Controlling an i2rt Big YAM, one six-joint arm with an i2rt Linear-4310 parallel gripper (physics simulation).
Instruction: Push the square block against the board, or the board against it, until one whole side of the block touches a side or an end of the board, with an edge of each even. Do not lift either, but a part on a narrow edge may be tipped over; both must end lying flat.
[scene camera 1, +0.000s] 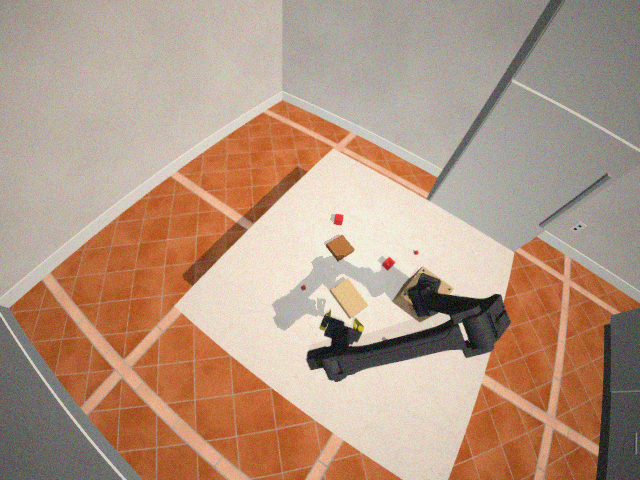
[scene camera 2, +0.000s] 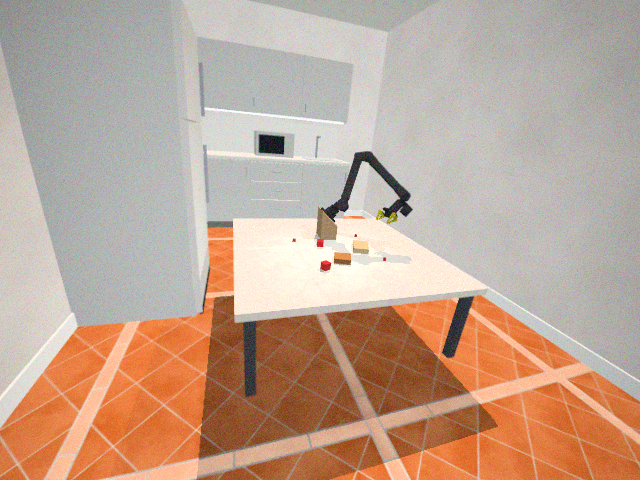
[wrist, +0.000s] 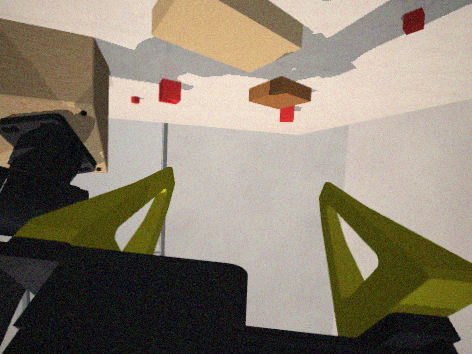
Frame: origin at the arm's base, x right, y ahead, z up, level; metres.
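Where they show: gripper, between the fingertips: (scene camera 1: 342, 314) (scene camera 2: 381, 221) (wrist: 247, 182); arm's base, origin of its link: (scene camera 1: 426, 289) (scene camera 2: 327, 215) (wrist: 54, 145).
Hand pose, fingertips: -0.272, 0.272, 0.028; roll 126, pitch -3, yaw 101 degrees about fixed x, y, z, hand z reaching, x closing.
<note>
Each offset is from my fingertips to the top centre of the thing, as dx, dy, dz. Level surfaces: height alone.
The square block {+0.349, +0.141, -0.158} (scene camera 1: 339, 247) (scene camera 2: 342, 258) (wrist: 280, 95) is orange-brown and lies flat on the table. The board {+0.135, -0.002, -0.158} (scene camera 1: 348, 298) (scene camera 2: 360, 246) (wrist: 220, 30) is pale tan, longer than the block, and lies flat nearer the gripper, apart from the block. Their near sides stand at different angles in scene camera 1. My gripper (scene camera 1: 342, 318) (scene camera 2: 384, 220) (wrist: 247, 182) has yellow fingers, is wide open and empty, and hangs above table height, beside the board's end away from the block. The far part of the board is cut off by the wrist view's top edge.
One red cube {+0.495, +0.219, -0.147} (scene camera 1: 338, 219) (scene camera 2: 325, 265) (wrist: 286, 114) stands beyond the block, another {+0.388, -0.105, -0.147} (scene camera 1: 388, 263) (scene camera 2: 320, 242) (wrist: 170, 91) near the wooden arm mount (scene camera 1: 405, 298) (scene camera 2: 325, 228) (wrist: 45, 65). Smaller red cubes {+0.532, -0.219, -0.171} (scene camera 1: 415, 252) {+0.082, +0.199, -0.171} (scene camera 1: 303, 287) (scene camera 2: 384, 258) (wrist: 413, 21) lie on the table {dz -0.187} (scene camera 1: 258, 258).
</note>
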